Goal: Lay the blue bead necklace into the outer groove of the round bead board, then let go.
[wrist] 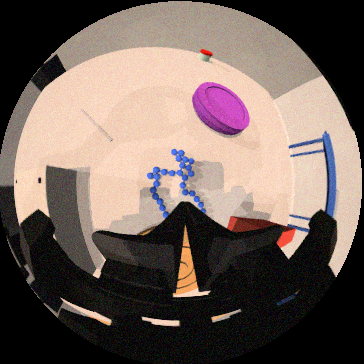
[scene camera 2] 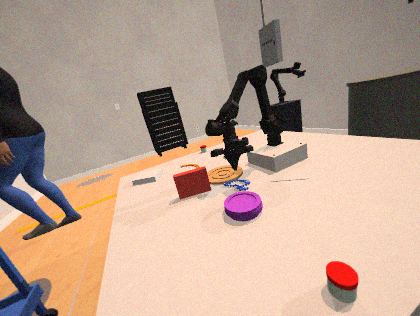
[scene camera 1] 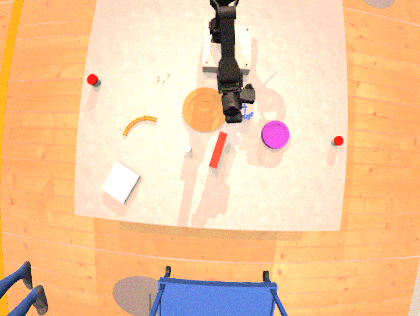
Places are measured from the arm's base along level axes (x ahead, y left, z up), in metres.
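Pixels of known places: gripper, fingertip midpoint: (wrist: 184,205) (scene camera 2: 235,170); arm's base at its link origin: (scene camera 2: 275,144) (scene camera 1: 219,36).
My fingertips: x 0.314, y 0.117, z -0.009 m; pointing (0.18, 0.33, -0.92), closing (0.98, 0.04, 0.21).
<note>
For each thing: its middle in the pictures, then the offset to it from my fingertips.
- round wooden bead board at the middle of its body: (wrist: 174,268) (scene camera 1: 205,109) (scene camera 2: 223,173) dx +0.007, dy -0.141, dz -0.058 m
- purple disc at the middle of its body: (wrist: 221,107) (scene camera 2: 243,205) (scene camera 1: 274,134) dx +0.082, dy +0.179, dz -0.045 m
- red block at the middle of its body: (wrist: 265,230) (scene camera 1: 217,150) (scene camera 2: 192,182) dx +0.182, dy -0.065, dz -0.011 m
- orange bead string at the middle of its body: (scene camera 1: 137,121) dx +0.092, dy -0.438, dz -0.059 m
- white box at the middle of its body: (scene camera 1: 121,182) (scene camera 2: 148,176) dx +0.374, dy -0.479, dz -0.048 m
The blue bead necklace (scene camera 1: 247,113) (scene camera 2: 237,184) (wrist: 173,179) lies in a loose tangle on the table top, just right of the round wooden bead board (scene camera 1: 199,110) (scene camera 2: 222,173) (wrist: 185,267). No bead lies in the board's grooves. My gripper (scene camera 1: 234,119) (scene camera 2: 234,167) (wrist: 184,205) is shut with nothing between the fingers. It points down between the board's right edge and the necklace, its tips at the near end of the bead loop. A few beads are hidden behind the fingertips in the wrist view.
A purple disc (scene camera 1: 275,134) (scene camera 2: 242,204) (wrist: 222,107) lies right of the necklace. A red block (scene camera 1: 218,149) (scene camera 2: 192,182) stands in front of the board. An orange bead string (scene camera 1: 138,123) and a white box (scene camera 1: 121,182) lie to the left. Red-capped pots (scene camera 1: 92,79) (scene camera 1: 338,140) stand at the table's edges.
</note>
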